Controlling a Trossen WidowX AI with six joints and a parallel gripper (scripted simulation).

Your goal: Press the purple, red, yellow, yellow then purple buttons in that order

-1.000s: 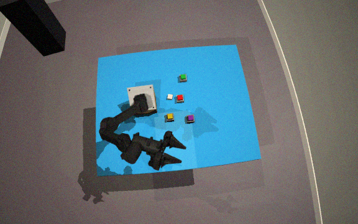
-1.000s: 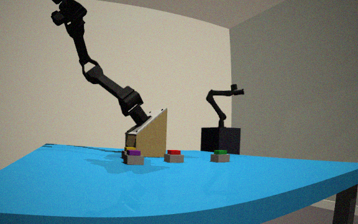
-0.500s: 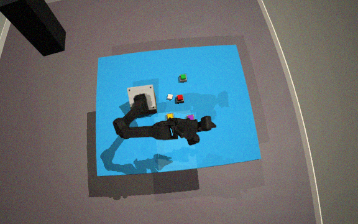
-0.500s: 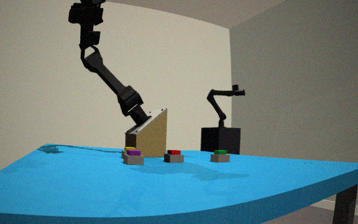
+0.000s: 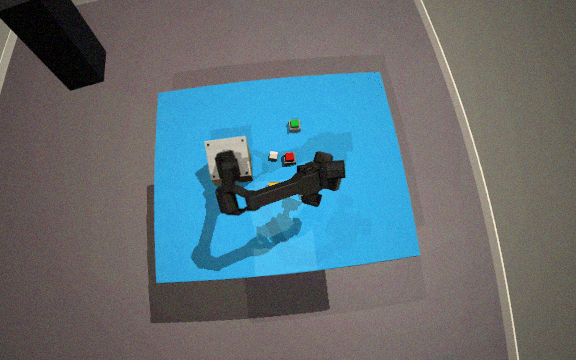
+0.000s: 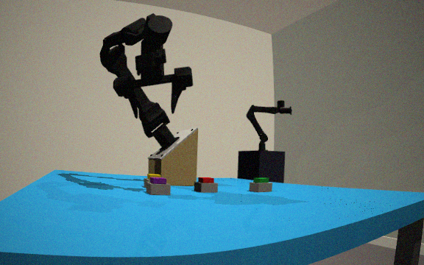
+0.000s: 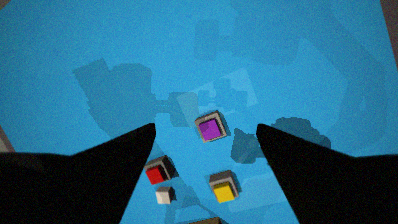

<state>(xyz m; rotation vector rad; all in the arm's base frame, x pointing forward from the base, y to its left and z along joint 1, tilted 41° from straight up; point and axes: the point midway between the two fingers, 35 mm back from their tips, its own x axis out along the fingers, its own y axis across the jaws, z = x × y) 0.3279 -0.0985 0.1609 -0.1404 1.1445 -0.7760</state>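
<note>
Right now my gripper tip is 15 cm above the purple button, 4 cm past it and 3 cm to the right of it. The rest, counted from my gripper tip: yellow button (17 cm behind, 15 cm below, 7 cm to the left); small white block (21 cm to the left, 17 cm below, 14 cm behind); red button (18 cm to the left, 15 cm below, 8 cm behind).
</note>
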